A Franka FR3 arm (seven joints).
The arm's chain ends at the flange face. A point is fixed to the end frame.
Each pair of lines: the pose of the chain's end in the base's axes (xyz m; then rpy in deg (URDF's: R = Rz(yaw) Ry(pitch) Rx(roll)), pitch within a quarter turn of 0, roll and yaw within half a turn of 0), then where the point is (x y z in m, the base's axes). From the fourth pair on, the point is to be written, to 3 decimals.
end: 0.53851, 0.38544, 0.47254, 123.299, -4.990, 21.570
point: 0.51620 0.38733 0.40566
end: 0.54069, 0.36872, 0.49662, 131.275, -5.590, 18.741
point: 0.51611 0.38030 0.43153
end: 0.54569, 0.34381, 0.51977, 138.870, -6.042, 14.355
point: 0.52024 0.36518 0.45755
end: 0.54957, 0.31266, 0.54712, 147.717, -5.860, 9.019
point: 0.524 0.345 0.490
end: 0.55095, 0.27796, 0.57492, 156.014, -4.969, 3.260
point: 0.527 0.320 0.524
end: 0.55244, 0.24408, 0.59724, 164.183, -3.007, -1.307
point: 0.530 0.295 0.553
